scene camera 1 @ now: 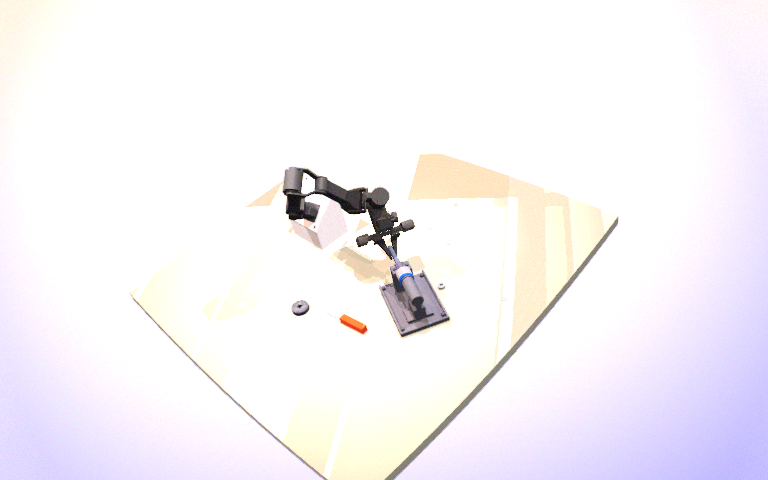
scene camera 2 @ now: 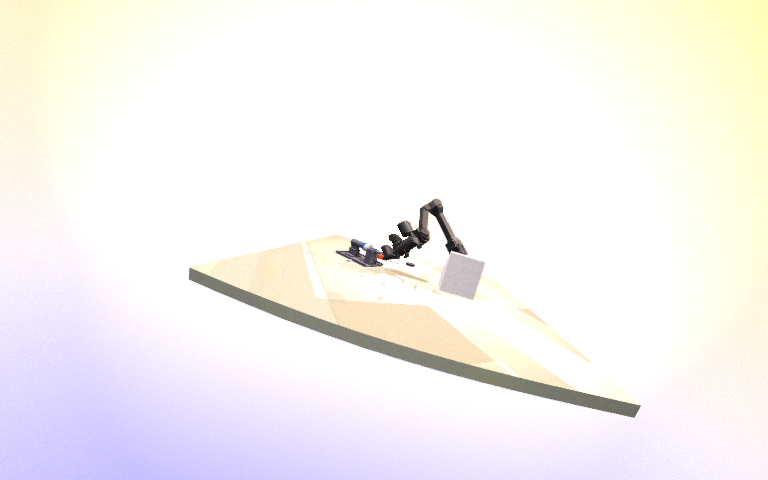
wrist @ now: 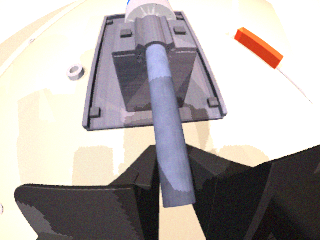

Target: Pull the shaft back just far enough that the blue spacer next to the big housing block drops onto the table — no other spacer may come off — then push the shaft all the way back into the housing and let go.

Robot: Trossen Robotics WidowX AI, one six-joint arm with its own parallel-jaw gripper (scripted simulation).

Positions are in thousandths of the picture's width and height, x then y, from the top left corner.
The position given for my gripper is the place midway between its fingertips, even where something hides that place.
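Observation:
My gripper (scene camera 1: 514,541), (wrist: 517,627) is visible, as is a housing block (scene camera 1: 540,636), (wrist: 367,406). A grey-blue shaft (wrist: 548,735) is also visible.

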